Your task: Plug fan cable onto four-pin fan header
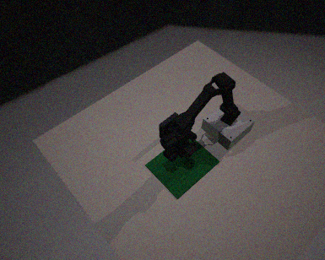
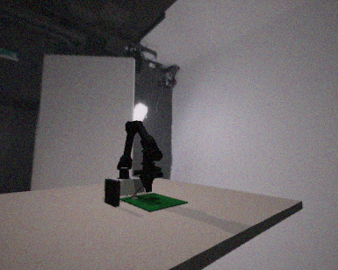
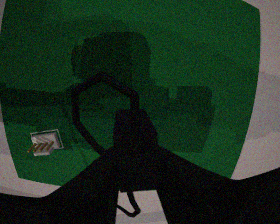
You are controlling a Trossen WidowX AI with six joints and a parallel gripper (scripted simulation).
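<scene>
Now: gripper tip 9 cm past the four-pin fan header, 6 cm above it and 1 cm to the left of it. The rest, counted from my gripper tip: fan plug: 1 cm to the left, 1 cm above; green board: 8 cm below, 3 cm to the left, 1 cm ahead; black fan: 14 cm to the right, 10 cm behind.
</scene>
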